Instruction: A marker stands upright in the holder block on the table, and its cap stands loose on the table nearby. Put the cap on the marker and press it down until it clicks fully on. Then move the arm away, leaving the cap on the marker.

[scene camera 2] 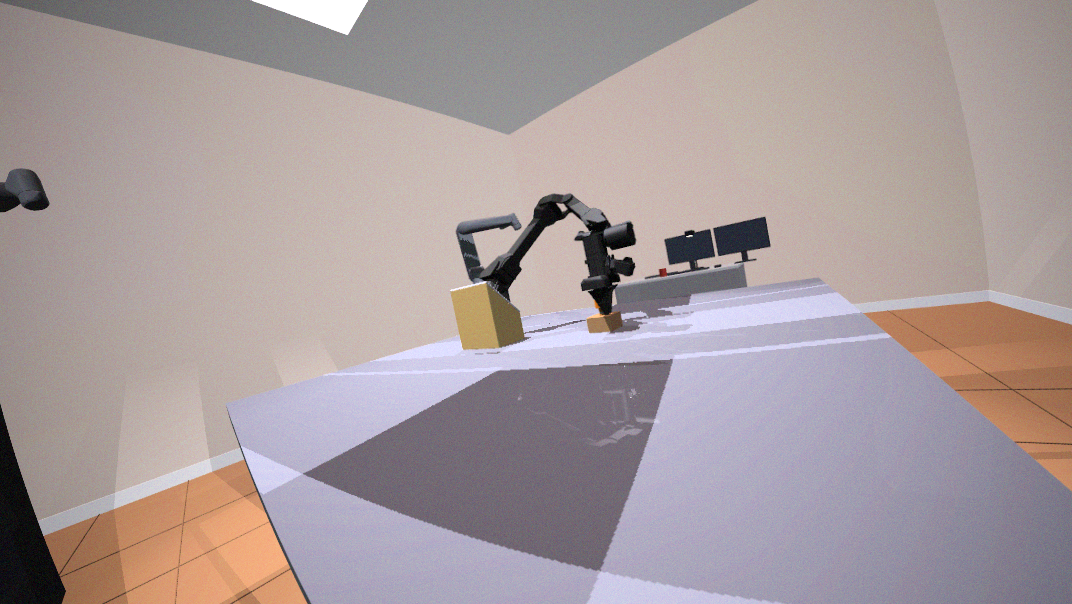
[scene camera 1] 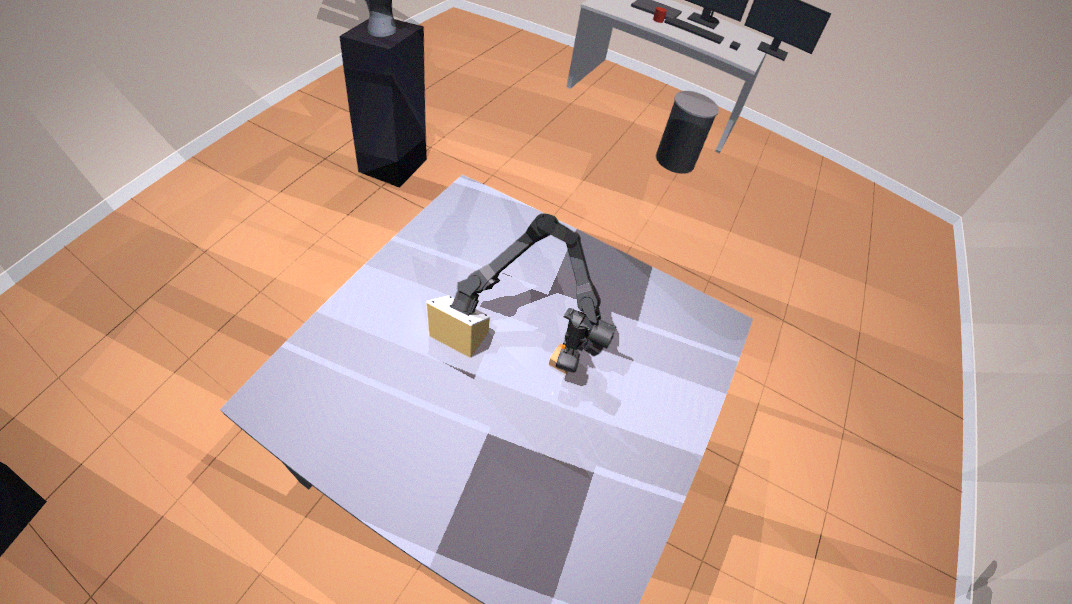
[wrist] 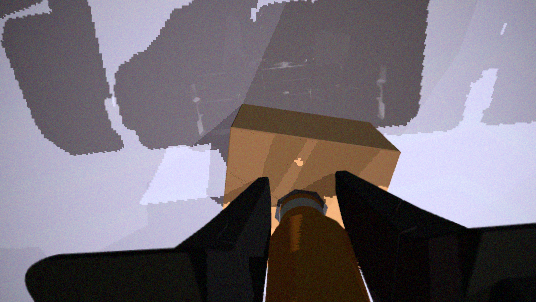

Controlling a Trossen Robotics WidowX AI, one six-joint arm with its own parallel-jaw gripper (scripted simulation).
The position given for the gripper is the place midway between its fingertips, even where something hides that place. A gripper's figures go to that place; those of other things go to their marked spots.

Labels:
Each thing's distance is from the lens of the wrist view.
gripper (wrist: 302, 184): 0.12 m
holder block (wrist: 254, 117): 0.12 m

